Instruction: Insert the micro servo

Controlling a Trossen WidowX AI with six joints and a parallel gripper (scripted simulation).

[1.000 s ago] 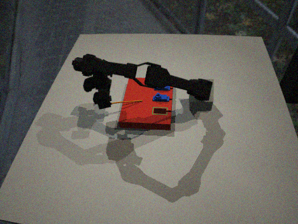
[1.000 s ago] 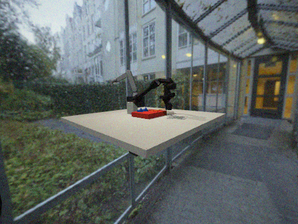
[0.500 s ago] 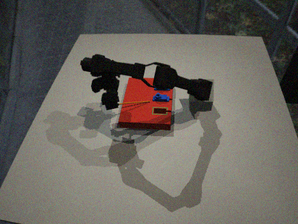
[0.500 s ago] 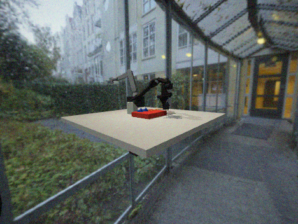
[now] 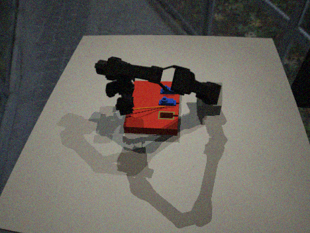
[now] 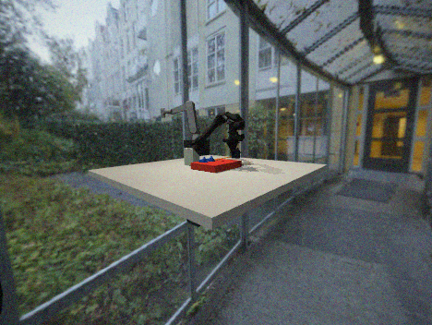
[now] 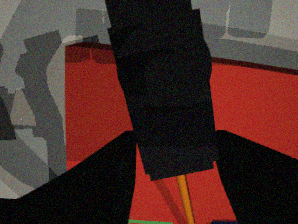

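The red deck lies 10 cm below my gripper tip, 8 cm to the right of it and 5 cm behind it.
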